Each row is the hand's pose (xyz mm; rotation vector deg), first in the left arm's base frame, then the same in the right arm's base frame.
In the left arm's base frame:
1: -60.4 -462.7 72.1 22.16 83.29 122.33
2: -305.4 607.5 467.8 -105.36 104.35 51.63
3: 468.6 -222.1 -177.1 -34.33 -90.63 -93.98
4: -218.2 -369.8 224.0 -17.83 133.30 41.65
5: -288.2 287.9 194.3 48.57 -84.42 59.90
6: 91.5 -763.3 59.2 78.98 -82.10 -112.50
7: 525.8 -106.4 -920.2 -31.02 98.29 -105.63
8: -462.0 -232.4 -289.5 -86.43 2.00 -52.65
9: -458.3 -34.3 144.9 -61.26 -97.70 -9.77
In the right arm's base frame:
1: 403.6 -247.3 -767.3 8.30 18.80 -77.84
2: 785.3 -1203.0 -216.9 82.52 92.03 -130.75
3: -17.6 -177.6 -300.8 60.15 15.69 -14.11
4: 591.6 -391.6 -788.1 72.34 -1.84 -127.40
5: 542.6 -970.3 -470.1 -145.90 -5.54 -14.00
6: 362.5 81.4 -829.4 61.40 99.49 -56.23
7: -745.7 -339.9 -412.4 -73.61 55.63 64.11
8: 175.7 -710.8 -1047.2 13.43 -18.07 70.41
9: 571.8 -811.0 -800.2 99.59 -44.85 15.09

